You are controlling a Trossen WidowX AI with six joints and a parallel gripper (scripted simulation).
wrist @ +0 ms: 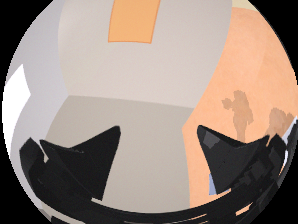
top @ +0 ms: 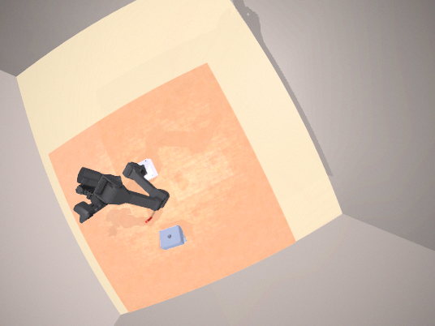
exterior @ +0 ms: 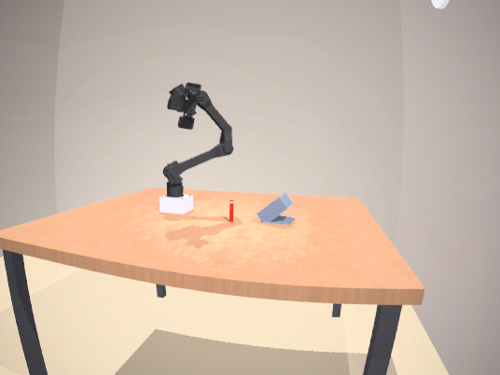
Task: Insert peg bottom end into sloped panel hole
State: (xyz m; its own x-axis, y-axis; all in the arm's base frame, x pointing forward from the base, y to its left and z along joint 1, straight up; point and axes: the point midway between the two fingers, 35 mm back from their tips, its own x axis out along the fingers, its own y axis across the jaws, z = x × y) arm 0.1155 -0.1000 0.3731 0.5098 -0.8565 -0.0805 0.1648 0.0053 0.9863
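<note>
The red peg is 16 cm ahead of my gripper tip, 4 cm to the left of it and 38 cm below it. The rest, counted from my gripper tip: sloped panel (30 cm ahead, 14 cm to the left, 39 cm below).
</note>
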